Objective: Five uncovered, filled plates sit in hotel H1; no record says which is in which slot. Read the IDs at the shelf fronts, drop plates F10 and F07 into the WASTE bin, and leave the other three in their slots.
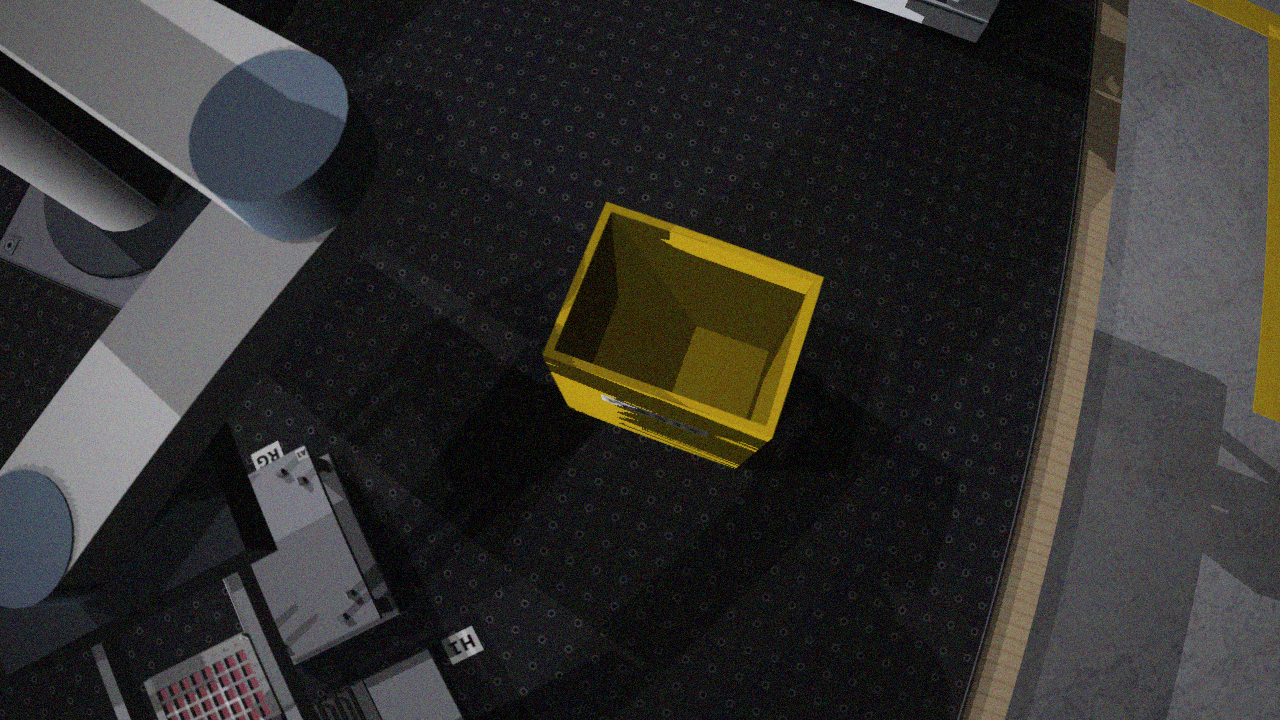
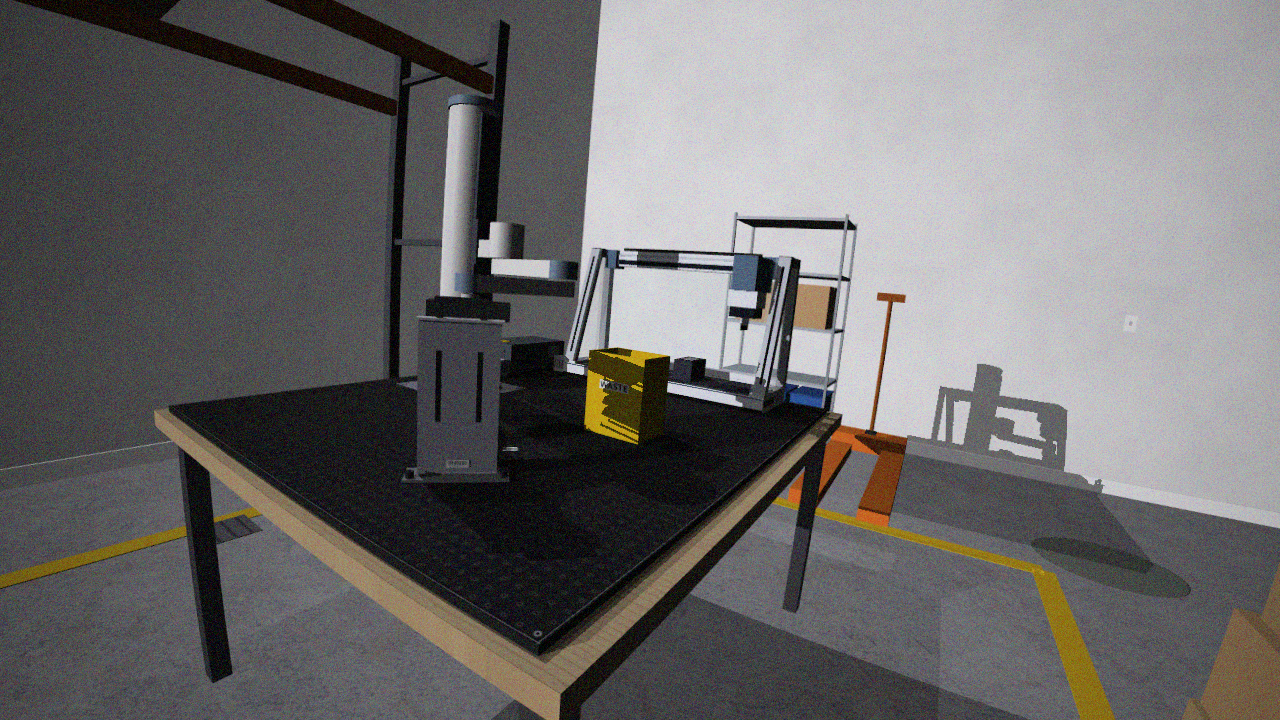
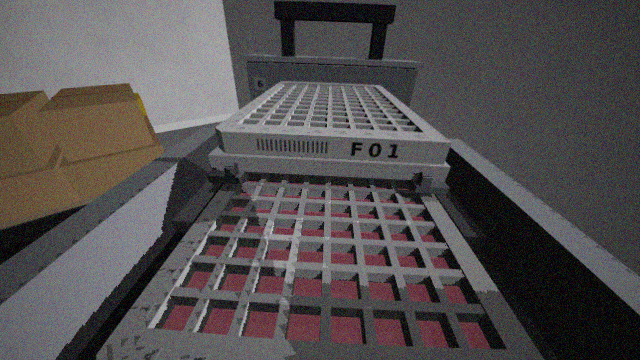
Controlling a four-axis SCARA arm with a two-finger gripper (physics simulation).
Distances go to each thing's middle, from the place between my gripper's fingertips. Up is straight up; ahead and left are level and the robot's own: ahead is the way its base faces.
Right now the plate f01 (image 3: 310,128) is 30 mm ahead of my hand, 20 mm to the right of it and 10 mm above it. The rest, counted from my hand: grey rg stand (image 1: 304,583): 190 mm below, 110 mm behind, 100 mm to the left; then H1 label (image 1: 465,643): 250 mm below, 90 mm to the left, 50 mm ahead; then dark tower (image 2: 457,436): 110 mm below, 90 mm ahead, 80 mm to the right.
